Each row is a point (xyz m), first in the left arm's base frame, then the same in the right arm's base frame.
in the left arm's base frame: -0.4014 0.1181 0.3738
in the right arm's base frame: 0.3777 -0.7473 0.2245
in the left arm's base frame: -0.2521 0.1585 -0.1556
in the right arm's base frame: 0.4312 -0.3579 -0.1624
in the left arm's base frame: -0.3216 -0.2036 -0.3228
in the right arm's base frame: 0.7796 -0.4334 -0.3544
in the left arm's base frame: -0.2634 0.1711 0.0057
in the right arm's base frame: 0.3995 -0.4413 -0.0270
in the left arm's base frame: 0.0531 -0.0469 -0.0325
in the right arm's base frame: 0.6927 -0.2174 0.0872
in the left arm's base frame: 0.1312 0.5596 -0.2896
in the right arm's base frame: 0.1552 0.1345 -0.0782
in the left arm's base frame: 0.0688 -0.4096 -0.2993
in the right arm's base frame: 1.0734 -0.1741 -0.1499
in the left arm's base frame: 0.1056 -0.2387 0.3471
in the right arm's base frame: 0.8511 -0.4071 0.4373
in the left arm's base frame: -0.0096 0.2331 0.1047
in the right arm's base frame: 0.3933 -0.2600 0.1856
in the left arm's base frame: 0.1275 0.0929 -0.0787
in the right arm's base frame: 0.5816 -0.0954 0.0881
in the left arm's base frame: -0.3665 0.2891 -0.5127
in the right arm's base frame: 0.3138 -0.2471 -0.5252
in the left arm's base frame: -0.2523 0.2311 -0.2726
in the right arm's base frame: 0.3734 -0.2825 -0.2621
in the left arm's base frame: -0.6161 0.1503 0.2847
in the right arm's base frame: 0.3021 -0.8752 0.0429
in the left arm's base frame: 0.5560 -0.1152 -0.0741
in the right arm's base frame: 0.8890 0.2042 0.2947
